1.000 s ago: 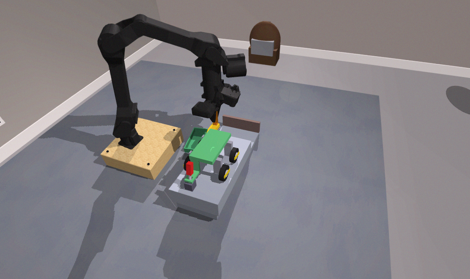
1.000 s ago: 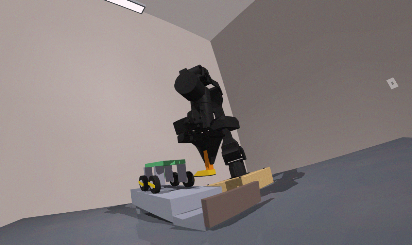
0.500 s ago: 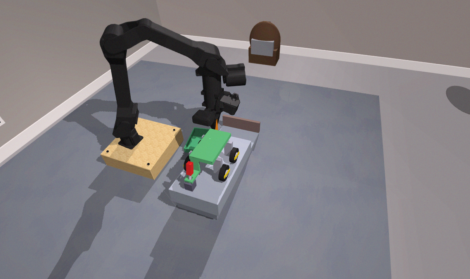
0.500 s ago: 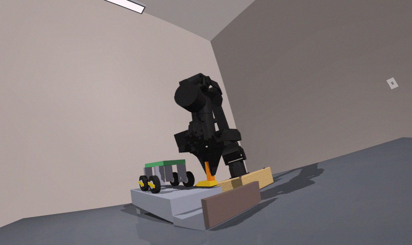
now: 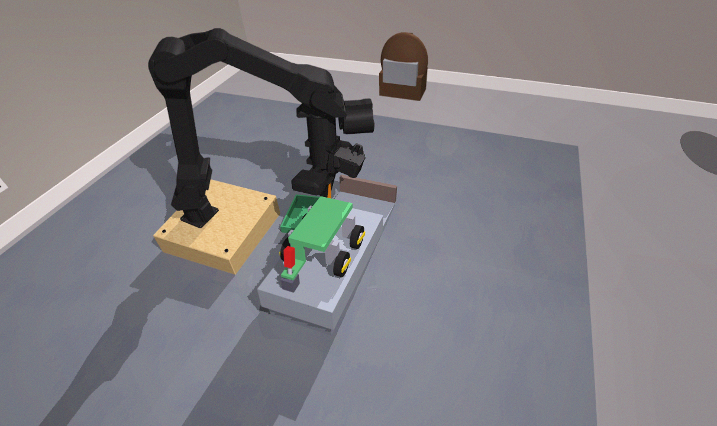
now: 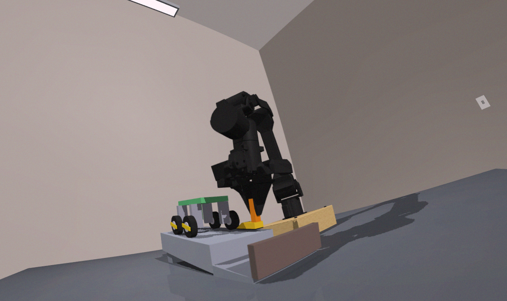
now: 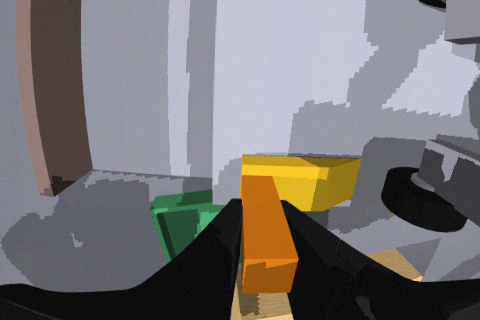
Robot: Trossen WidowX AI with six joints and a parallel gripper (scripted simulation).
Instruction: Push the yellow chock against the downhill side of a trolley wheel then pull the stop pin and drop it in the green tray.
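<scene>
My gripper tip is 6 cm short of the red-headed stop pin, 23 cm to the left of it and 4 cm below it. The rest, counted from my gripper tip: yellow chock: 2 cm to the right, 1 cm below; then grey ramp: 7 cm ahead, 12 cm to the right, 4 cm below; then green tray: 7 cm behind, 10 cm below.
</scene>
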